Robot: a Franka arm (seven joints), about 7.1 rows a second.
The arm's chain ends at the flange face. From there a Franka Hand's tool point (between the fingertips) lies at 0.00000 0.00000 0.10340 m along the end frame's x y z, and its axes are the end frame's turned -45 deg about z.
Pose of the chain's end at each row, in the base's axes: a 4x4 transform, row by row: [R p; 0 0 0 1], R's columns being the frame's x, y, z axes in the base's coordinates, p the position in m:
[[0.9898 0.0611 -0.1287 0.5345], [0.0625 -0.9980 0.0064 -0.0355], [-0.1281 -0.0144 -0.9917 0.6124], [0 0 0 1]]
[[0.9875 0.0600 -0.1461 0.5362], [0.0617 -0.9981 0.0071 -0.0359], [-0.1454 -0.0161 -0.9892 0.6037], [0 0 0 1]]
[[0.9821 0.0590 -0.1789 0.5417], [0.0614 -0.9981 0.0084 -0.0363], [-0.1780 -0.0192 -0.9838 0.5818], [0 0 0 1]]
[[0.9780 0.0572 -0.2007 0.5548], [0.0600 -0.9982 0.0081 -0.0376], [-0.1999 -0.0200 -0.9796 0.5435], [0 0 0 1]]
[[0.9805 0.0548 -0.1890 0.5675], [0.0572 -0.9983 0.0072 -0.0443], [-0.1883 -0.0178 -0.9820 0.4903], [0 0 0 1]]
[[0.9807 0.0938 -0.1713 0.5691], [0.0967 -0.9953 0.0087 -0.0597], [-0.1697 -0.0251 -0.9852 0.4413], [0 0 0 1]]
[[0.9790 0.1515 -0.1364 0.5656], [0.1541 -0.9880 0.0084 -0.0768], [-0.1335 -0.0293 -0.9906 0.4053], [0 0 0 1]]
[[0.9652 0.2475 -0.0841 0.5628], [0.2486 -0.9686 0.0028 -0.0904], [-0.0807 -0.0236 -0.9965 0.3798], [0 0 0 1]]
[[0.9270 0.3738 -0.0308 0.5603], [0.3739 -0.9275 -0.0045 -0.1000], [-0.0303 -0.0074 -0.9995 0.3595], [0 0 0 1]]
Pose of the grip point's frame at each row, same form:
[[0.6567 0.7431 -0.1287 0.5212], [0.7499 -0.6615 0.0064 -0.0348], [-0.0804 -0.1008 -0.9917 0.5099], [0 0 0 1]]
[[0.6558 0.7407 -0.1461 0.5211], [0.7494 -0.6621 0.0071 -0.0352], [-0.0914 -0.1142 -0.9892 0.5014], [0 0 0 1]]
[[0.6527 0.7362 -0.1789 0.5232], [0.7492 -0.6623 0.0084 -0.0354], [-0.1123 -0.1394 -0.9838 0.4801], [0 0 0 1]]
[[0.6511 0.7320 -0.2007 0.5340], [0.7483 -0.6634 0.0081 -0.0368], [-0.1272 -0.1555 -0.9796 0.4422], [0 0 0 1]]
[[0.6546 0.7321 -0.1890 0.5480], [0.7464 -0.6655 0.0072 -0.0436], [-0.1206 -0.1457 -0.9820 0.3888], [0 0 0 1]]
[[0.6271 0.7598 -0.1713 0.5514], [0.7722 -0.6354 0.0087 -0.0588], [-0.1022 -0.1377 -0.9852 0.3394], [0 0 0 1]]
[[0.5851 0.7994 -0.1364 0.5515], [0.8076 -0.5897 0.0084 -0.0759], [-0.0737 -0.1151 -0.9906 0.3029], [0 0 0 1]]
[[0.5075 0.8575 -0.0841 0.5541], [0.8607 -0.5091 0.0028 -0.0901], [-0.0404 -0.0738 -0.9965 0.2768], [0 0 0 1]]
[[0.3912 0.9198 -0.0308 0.5571], [0.9202 -0.3915 -0.0045 -0.1005], [-0.0162 -0.0267 -0.9995 0.2562], [0 0 0 1]]

